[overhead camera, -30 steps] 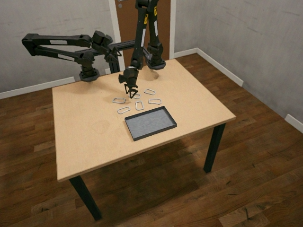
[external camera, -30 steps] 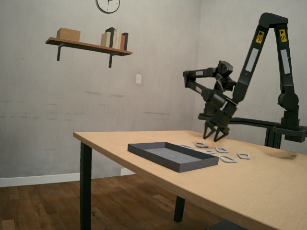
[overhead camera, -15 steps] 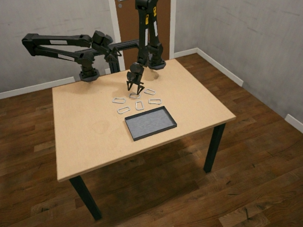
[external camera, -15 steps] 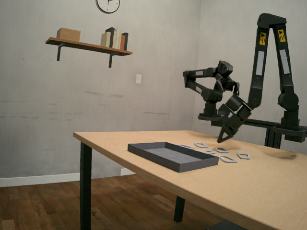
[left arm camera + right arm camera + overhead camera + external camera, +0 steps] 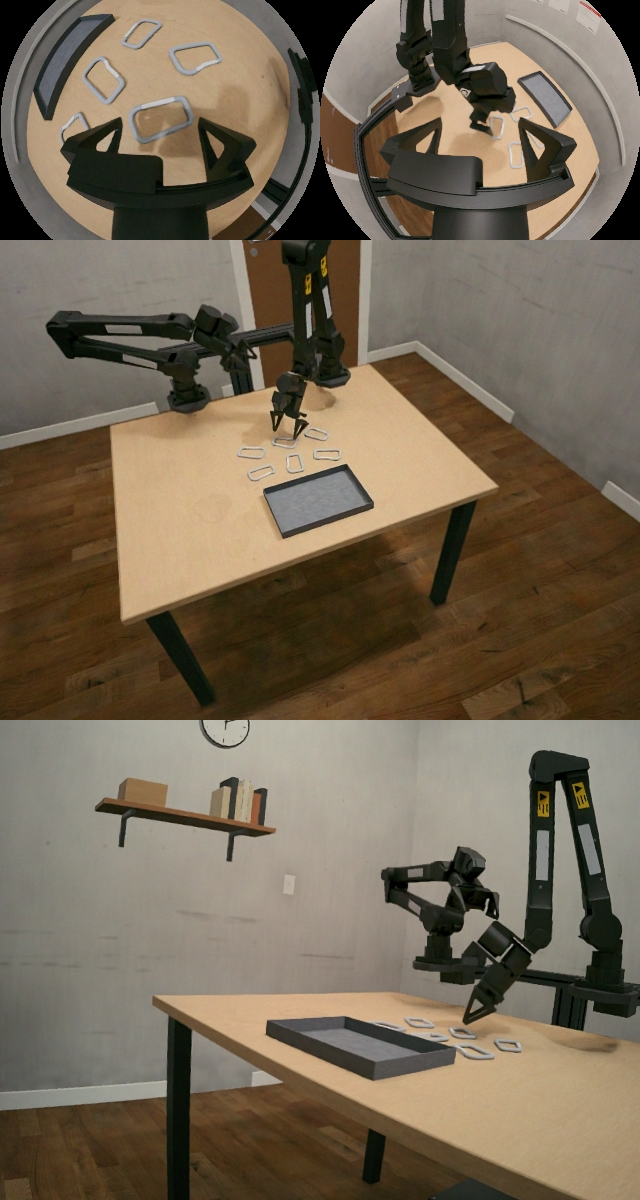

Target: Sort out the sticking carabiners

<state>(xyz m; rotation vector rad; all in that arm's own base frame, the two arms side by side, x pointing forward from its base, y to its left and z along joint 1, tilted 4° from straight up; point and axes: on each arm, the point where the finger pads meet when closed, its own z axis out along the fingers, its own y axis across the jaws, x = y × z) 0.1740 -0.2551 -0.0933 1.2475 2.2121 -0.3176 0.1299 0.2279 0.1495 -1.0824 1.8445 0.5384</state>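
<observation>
Now: the grey tray 330 mm ahead of my left hand, 40 mm to the left of it and 30 mm below it.
</observation>
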